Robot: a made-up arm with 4 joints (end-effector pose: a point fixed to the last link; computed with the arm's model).
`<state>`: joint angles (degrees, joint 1 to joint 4).
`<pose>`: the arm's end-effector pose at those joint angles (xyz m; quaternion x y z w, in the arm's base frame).
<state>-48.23 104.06 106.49 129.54</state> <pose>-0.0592 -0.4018 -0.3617 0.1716 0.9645 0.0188 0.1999</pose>
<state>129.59 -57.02 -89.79 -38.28</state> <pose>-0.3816 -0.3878 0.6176 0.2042 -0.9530 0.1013 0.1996</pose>
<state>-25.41 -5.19 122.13 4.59</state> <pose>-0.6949 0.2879 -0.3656 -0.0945 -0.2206 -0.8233 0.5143</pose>
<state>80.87 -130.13 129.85 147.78</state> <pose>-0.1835 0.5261 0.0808 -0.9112 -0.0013 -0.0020 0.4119</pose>
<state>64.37 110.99 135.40 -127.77</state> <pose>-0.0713 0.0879 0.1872 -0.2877 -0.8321 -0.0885 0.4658</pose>
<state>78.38 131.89 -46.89 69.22</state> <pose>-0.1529 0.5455 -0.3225 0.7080 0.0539 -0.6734 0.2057</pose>
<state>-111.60 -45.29 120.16 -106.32</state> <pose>-0.2952 -0.0146 -0.0580 0.7510 0.0280 0.6072 0.2580</pose>
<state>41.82 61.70 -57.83 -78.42</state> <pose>0.2878 0.0531 0.2205 -0.3138 0.0293 -0.0168 0.9489</pose>
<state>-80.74 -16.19 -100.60 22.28</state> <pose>0.0569 -0.2655 -0.7341 -0.2559 0.6666 0.5301 0.4573</pose>
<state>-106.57 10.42 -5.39 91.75</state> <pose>0.0593 -0.7051 0.0121 -0.1288 -0.0433 0.0070 0.9907</pose>
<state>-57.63 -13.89 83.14 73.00</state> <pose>-0.4049 -0.4542 -0.3688 0.1100 -0.5163 -0.2373 0.8155</pose>
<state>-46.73 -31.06 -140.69 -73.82</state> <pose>-0.4899 0.4189 -0.2699 -0.0625 -0.2336 0.9697 0.0357</pose>
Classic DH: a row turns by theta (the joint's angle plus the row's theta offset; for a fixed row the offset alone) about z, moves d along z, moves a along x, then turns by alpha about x. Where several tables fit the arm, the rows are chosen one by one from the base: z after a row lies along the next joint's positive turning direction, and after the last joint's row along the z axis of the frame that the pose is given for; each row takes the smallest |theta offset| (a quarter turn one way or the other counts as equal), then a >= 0, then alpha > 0; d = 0 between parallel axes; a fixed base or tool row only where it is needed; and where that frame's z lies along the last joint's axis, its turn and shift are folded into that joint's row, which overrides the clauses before.
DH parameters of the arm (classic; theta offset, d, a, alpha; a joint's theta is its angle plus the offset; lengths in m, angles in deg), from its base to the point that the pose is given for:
base (fixed): 90 0.085 0 90
joint 1: 0 -0.15 0.1088 90
joint 2: -4.14 0 0.3075 0
joint 3: 4.14 0.2946 -0.0985 -90
joint 4: 0 0.1876 -0.3594 -90
tool (fixed): -90 0.04 0 0

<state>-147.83 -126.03 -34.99 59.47</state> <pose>-0.4598 -0.5393 0.4355 -0.1149 0.9585 -0.2328 0.1182</pose>
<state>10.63 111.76 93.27 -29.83</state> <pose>0.1383 0.4561 0.0881 -0.0361 -0.3376 0.9160 0.2137</pose>
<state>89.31 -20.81 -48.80 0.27</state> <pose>0.2150 0.2611 0.4857 0.5785 -0.4002 0.4070 0.5827</pose>
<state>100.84 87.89 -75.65 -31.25</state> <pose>0.2574 0.1241 -0.1700 0.5674 0.0974 -0.0433 0.8165</pose>
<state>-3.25 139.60 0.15 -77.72</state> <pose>-0.1653 -0.1240 0.1572 -0.2234 0.5681 -0.7476 0.2617</pose>
